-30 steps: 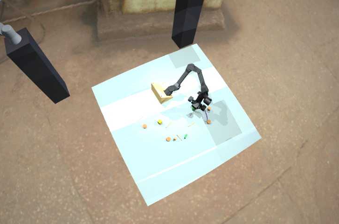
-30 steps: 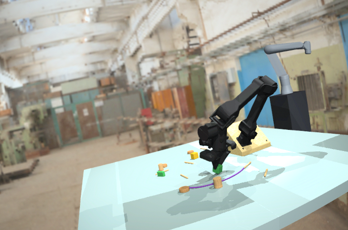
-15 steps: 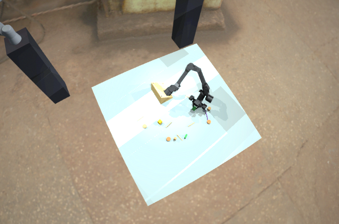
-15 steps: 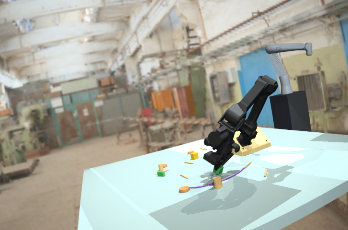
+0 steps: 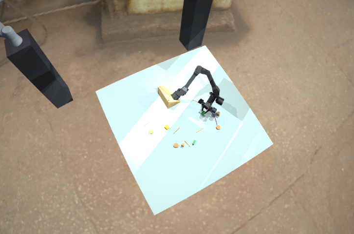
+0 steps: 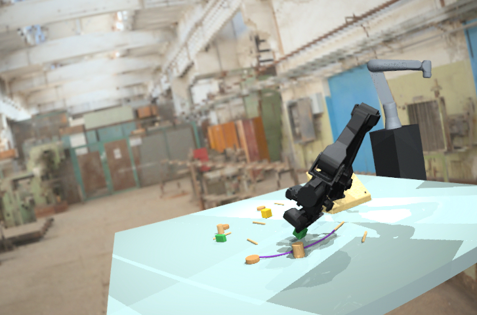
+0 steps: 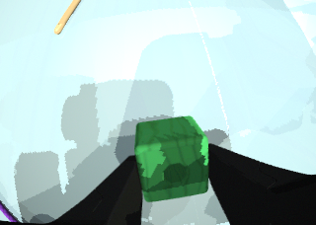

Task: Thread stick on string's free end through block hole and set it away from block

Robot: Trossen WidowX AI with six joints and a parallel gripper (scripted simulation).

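My gripper tip is now right at the green cube. Round my gripper tip: thin wooden stick (120 mm behind, 30 mm to the left, 20 mm below); then round wooden button (190 mm ahead, 50 mm to the left, 20 mm below); then yellow cube (370 mm to the right, 40 mm behind, 10 mm below).
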